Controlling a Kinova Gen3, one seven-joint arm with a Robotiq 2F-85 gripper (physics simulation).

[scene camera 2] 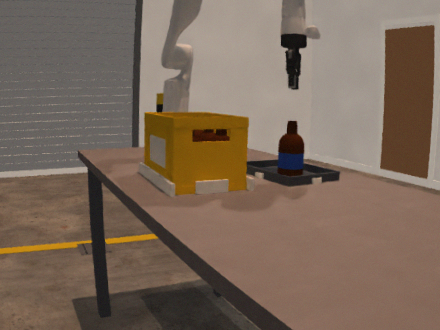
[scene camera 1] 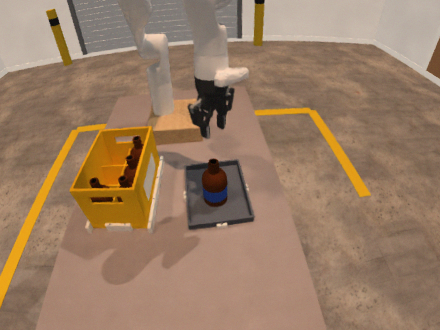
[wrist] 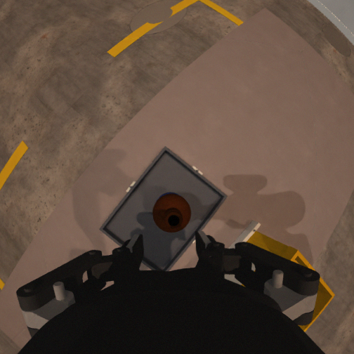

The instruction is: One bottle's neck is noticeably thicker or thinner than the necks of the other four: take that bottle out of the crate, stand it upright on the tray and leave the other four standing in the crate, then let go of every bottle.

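Places are measured from the arm's base along level axes (x ahead, y left, z up), in centimetres.
Where they show: gripper, fingertip midpoint: (scene camera 2: 293, 89) (scene camera 1: 213, 132); arm's base, origin of the base link: (scene camera 1: 164, 110).
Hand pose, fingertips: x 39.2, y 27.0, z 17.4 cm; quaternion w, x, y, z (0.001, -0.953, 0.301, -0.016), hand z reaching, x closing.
Observation:
Things, the pixels of their top centre, and the offset from my fingertips. Level surfaces: height alone.
- brown bottle with a blue label, middle of its top: (scene camera 1: 213, 161) (scene camera 2: 292, 121) dx +0.9, dy -0.4, dz -9.2 cm
- dark grey tray, middle of its top: (scene camera 2: 287, 166) (scene camera 1: 215, 188) dx -1.2, dy -0.4, dz -22.6 cm
- yellow crate, middle of its top: (scene camera 2: 191, 114) (scene camera 1: 113, 155) dx +1.7, dy -29.7, dz -7.7 cm
- table, its level: dz -25.2 cm
A brown bottle with a blue label (scene camera 1: 215, 186) (scene camera 2: 291, 150) (wrist: 171, 212) stands upright on the dark grey tray (scene camera 1: 220, 222) (scene camera 2: 326, 176) (wrist: 113, 215). The yellow crate (scene camera 1: 112, 212) (scene camera 2: 210, 165) (wrist: 277, 243) stands beside the tray. Several brown bottles stand in it; their necks show in the first scene view, among them one at the near left (scene camera 1: 95, 182), one at the near right (scene camera 1: 124, 181) and one at the back (scene camera 1: 137, 142). Their lower parts are hidden by the crate. My gripper (scene camera 1: 215, 131) (scene camera 2: 293, 89) (wrist: 169, 242) is open and empty, well above the bottle on the tray and clear of its neck.
The wooden block (scene camera 1: 177, 135) under the arm's base is behind the crate and tray. White brackets (scene camera 1: 156, 195) (scene camera 2: 212, 186) line the crate's foot, and small white clips sit at the tray's sides. The table (scene camera 1: 185, 290) (scene camera 2: 320, 240) (wrist: 240, 110) carries both.

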